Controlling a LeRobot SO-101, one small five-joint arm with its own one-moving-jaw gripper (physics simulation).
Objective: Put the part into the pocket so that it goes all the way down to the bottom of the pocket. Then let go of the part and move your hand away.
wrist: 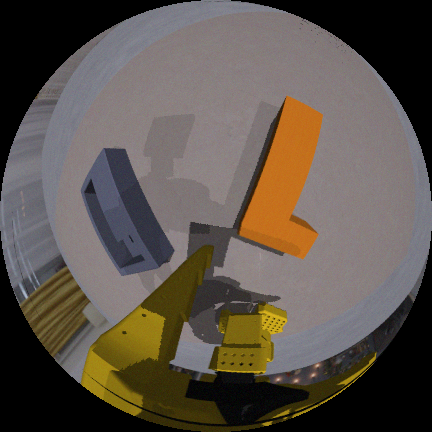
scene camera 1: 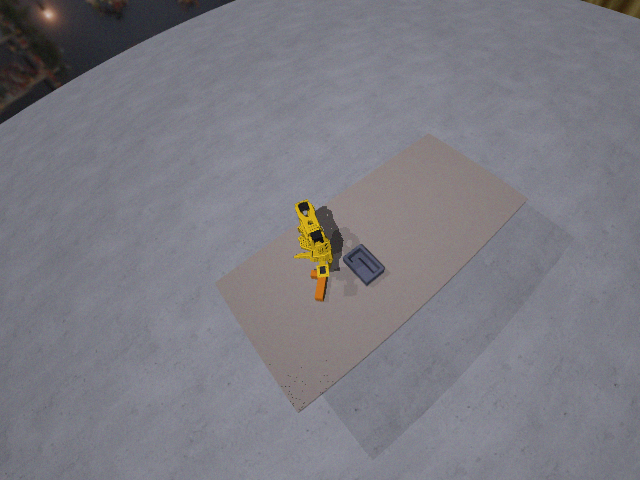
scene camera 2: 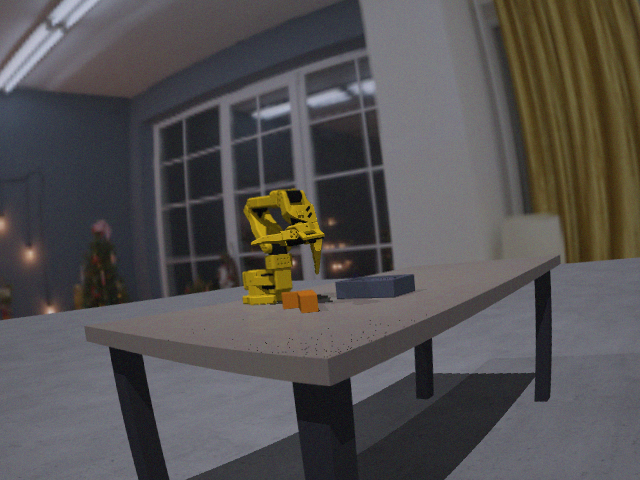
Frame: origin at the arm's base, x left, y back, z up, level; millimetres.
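Seen in the pictures: hand, its tool point: (wrist: 212, 254) (scene camera 2: 315, 272); arm's base, origin of its link: (wrist: 247, 314) (scene camera 2: 275, 301).
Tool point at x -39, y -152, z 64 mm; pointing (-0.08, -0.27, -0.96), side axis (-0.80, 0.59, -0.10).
Observation:
Offsets run from my tool point to a thing's top centre. Level surfaces: height alone.
The orange L-shaped part @(dx -68, dy -8, dz -34 mm) (scene camera 1: 320, 290) (scene camera 2: 308, 301) (wrist: 282, 175) lies flat on the table, apart from the blue-grey block. In scene camera 1 its short foot points left, and the arm partly covers it. The blue-grey block @(dx +119, dy -58, dz -27 mm) (scene camera 1: 376, 274) (scene camera 2: 376, 288) (wrist: 145, 212) stands on the table to the right of the part in scene camera 1, with its L-shaped pocket facing up. My gripper (scene camera 1: 309, 264) (scene camera 2: 285, 257) is fully open and empty, above the table near the foot end of the part. In the wrist view the notched fixed jaw points up between block and part, touching neither.
The wooden table top @(dz -64 mm) (scene camera 1: 423, 206) (scene camera 2: 206, 330) carries the part, the block and the yellow arm. The arm's base (scene camera 2: 266, 286) stands near the table's long edge, behind the part in scene camera 2. Shadows of the arm fall between the part and the block.

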